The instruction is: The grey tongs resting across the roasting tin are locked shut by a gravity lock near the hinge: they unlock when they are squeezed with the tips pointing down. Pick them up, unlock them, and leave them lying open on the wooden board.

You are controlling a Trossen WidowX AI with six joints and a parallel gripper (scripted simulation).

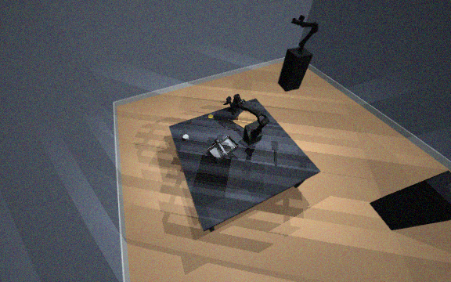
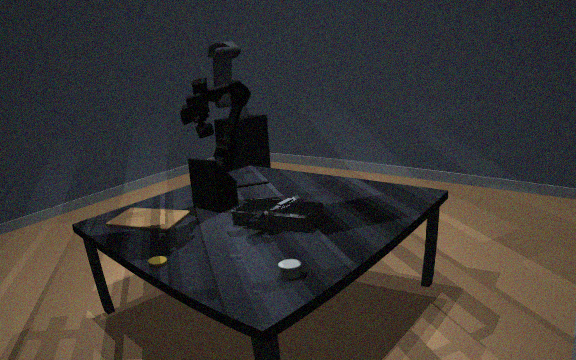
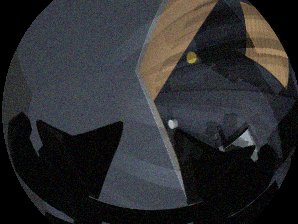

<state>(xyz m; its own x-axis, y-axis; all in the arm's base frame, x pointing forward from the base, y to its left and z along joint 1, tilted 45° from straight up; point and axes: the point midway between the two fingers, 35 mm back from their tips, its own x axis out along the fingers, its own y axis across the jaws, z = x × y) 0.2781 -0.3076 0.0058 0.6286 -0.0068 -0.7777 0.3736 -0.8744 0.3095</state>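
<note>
My gripper tip is now 100 mm short of the roasting tin, 250 mm to the right of it and 370 mm above it. Round my gripper tip: wooden board (360 mm behind, 120 mm to the right, 390 mm below); then white puck (470 mm ahead, 50 mm to the right, 380 mm below); then yellow disc (100 mm ahead, 300 mm to the right, 390 mm below).
</note>
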